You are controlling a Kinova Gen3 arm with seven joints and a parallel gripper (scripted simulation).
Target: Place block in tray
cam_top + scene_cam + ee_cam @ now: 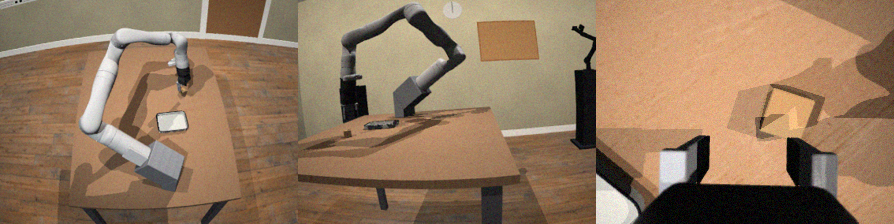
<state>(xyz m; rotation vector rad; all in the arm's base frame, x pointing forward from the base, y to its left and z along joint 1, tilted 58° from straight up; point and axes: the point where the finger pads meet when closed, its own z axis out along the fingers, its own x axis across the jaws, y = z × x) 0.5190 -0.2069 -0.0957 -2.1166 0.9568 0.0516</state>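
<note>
Now: hand 80 mm above the tan wooden block, 30 mm short of it and 10 mm to the left of it. Round my hand: white tray (200 mm behind, 80 mm below, 60 mm to the left).
</note>
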